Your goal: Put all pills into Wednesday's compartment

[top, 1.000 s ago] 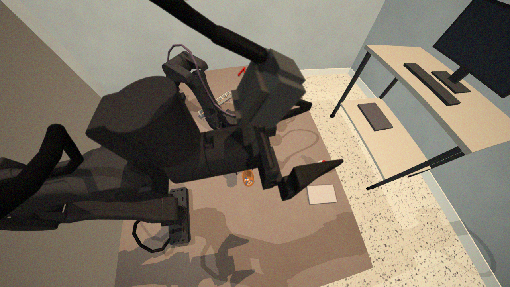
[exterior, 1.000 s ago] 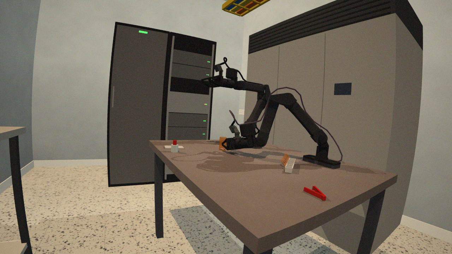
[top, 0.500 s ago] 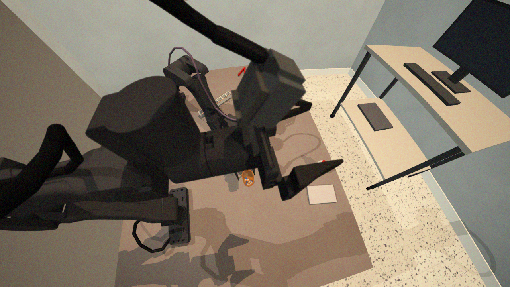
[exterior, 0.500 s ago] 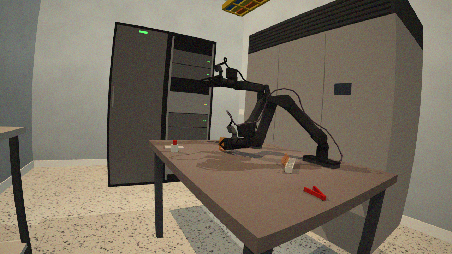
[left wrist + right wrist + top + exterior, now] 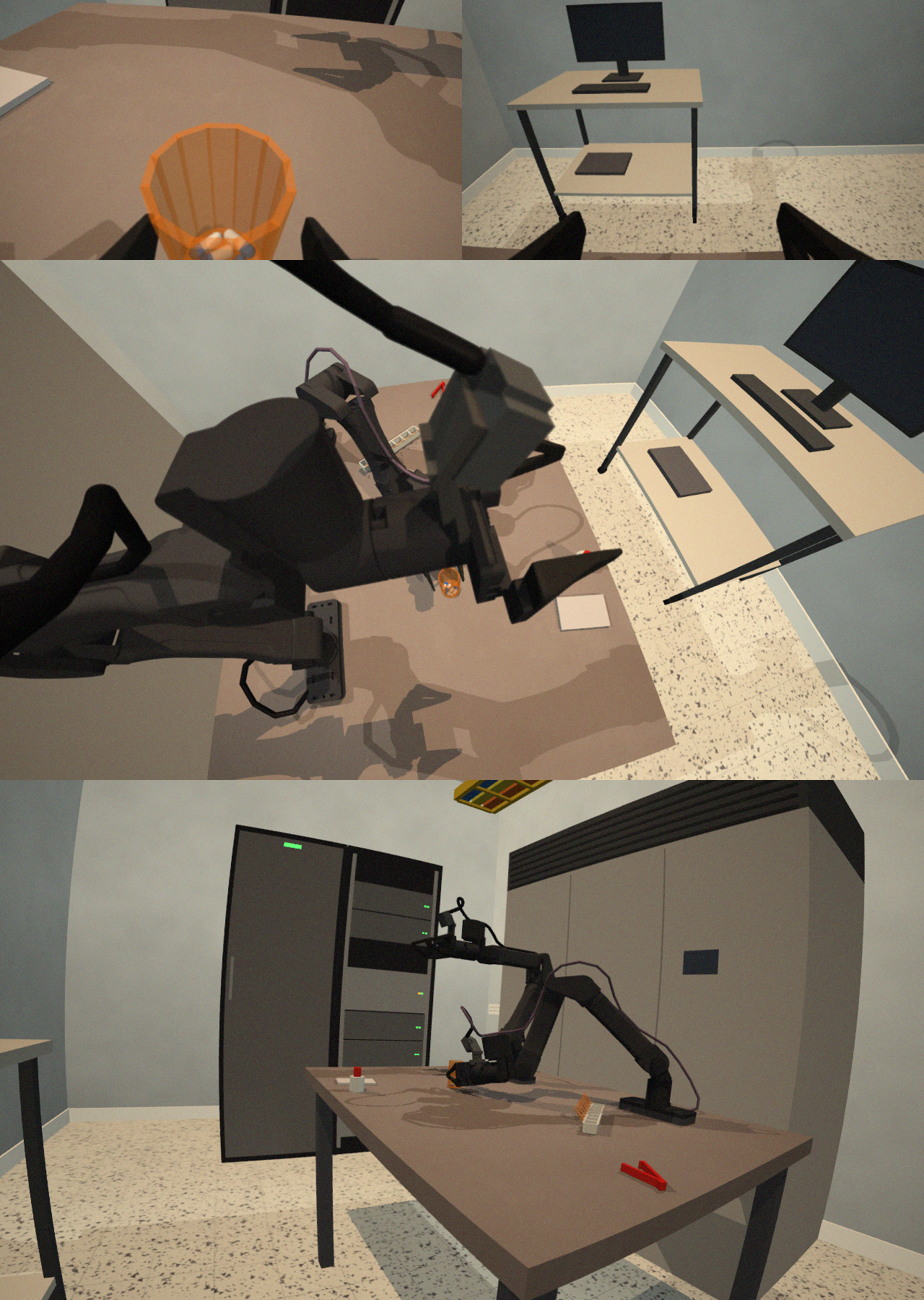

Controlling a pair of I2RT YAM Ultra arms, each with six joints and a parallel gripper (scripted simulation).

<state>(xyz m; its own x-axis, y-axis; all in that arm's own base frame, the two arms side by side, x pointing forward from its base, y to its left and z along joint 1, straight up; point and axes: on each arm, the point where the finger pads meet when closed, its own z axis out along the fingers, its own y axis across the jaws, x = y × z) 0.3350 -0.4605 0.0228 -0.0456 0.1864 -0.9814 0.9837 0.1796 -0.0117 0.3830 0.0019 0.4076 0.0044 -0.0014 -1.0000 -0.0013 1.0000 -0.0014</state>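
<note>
My left hand is 20 mm above the orange pill bottle. From my left hand the other things lie so: red v-shaped tool (140 mm ahead, 700 mm to the left, 30 mm below); then white pad (260 mm ahead, 140 mm to the right, 40 mm below).
</note>
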